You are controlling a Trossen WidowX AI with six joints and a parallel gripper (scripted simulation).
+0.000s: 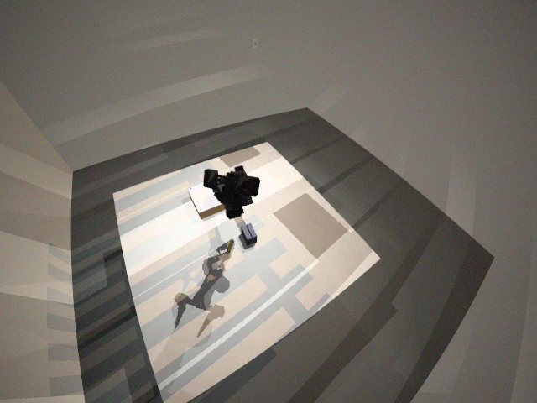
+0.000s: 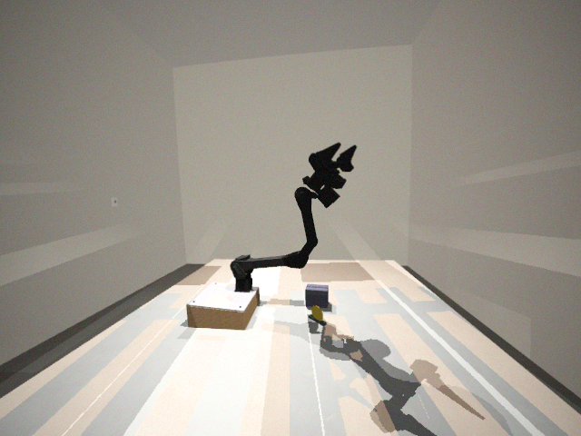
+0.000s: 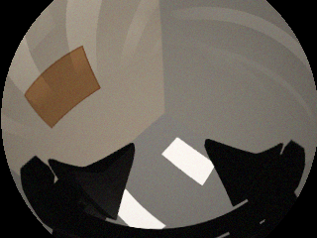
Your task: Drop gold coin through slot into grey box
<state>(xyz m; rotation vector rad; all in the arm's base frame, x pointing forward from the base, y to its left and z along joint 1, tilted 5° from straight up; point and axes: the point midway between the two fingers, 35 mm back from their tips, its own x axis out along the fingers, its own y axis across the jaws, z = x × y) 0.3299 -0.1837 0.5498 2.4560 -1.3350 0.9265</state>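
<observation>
The gold coin is 10 cm behind my gripper tip, 5 cm to the left of it and 59 cm below it.
</observation>
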